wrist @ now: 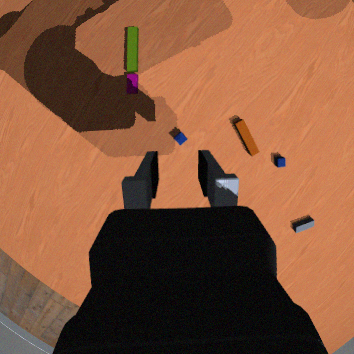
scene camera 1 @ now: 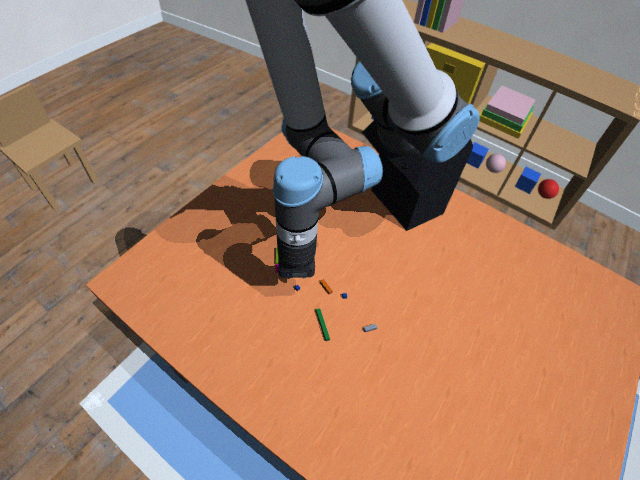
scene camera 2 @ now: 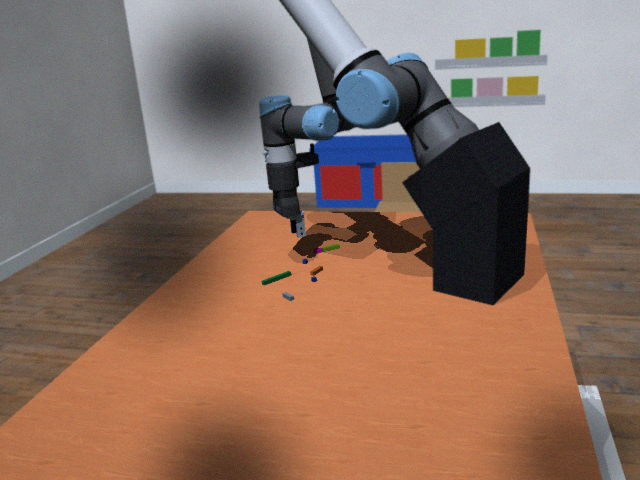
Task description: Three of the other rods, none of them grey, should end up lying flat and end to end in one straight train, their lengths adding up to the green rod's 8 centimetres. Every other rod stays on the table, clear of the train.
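Frame: origin at the arm's base, x up, y ahead, z left, level; centimetres.
Seen in the pictures: gripper, fingertip midpoint: (wrist: 177,164) (scene camera 1: 296,274) (scene camera 2: 298,234); arm's base at its link origin: (scene camera 2: 450,151).
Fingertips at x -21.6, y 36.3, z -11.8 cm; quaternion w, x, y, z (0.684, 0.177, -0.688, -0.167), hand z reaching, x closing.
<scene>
Offsets run from my fingertips to a thing's top centre.
My gripper (scene camera 2: 297,235) (wrist: 177,164) is open and empty, above the table. A lime rod {dx -7.1, dy -7.4, dz -8.9 cm} (scene camera 2: 330,248) (wrist: 131,49) and a short magenta rod {dx -7.1, dy -3.9, dz -7.1 cm} (scene camera 2: 319,250) (wrist: 132,83) lie flat in line, end to end, with at most a hairline gap; the arm mostly hides them in scene camera 1. A small blue rod {dx -7.1, dy -1.0, dz -0.1 cm} (scene camera 1: 296,287) (scene camera 2: 305,261) (wrist: 180,138) lies apart, just ahead of the fingertips in the wrist view. The green rod {dx -7.1, dy +5.2, dz +9.5 cm} (scene camera 1: 322,324) (scene camera 2: 276,277) lies apart; it does not show in the wrist view.
An orange rod {dx -7.1, dy -4.4, dz +6.2 cm} (scene camera 1: 325,286) (scene camera 2: 316,270) (wrist: 247,137) lies beside a second blue rod {dx -7.1, dy -4.0, dz +11.3 cm} (scene camera 1: 344,296) (scene camera 2: 313,279) (wrist: 280,161). A grey rod {dx -7.1, dy +1.3, dz +19.9 cm} (scene camera 1: 370,328) (scene camera 2: 287,296) (wrist: 303,224) lies farther off. The arm's black pedestal (scene camera 1: 413,191) (scene camera 2: 465,232) stands at the table's edge.
</scene>
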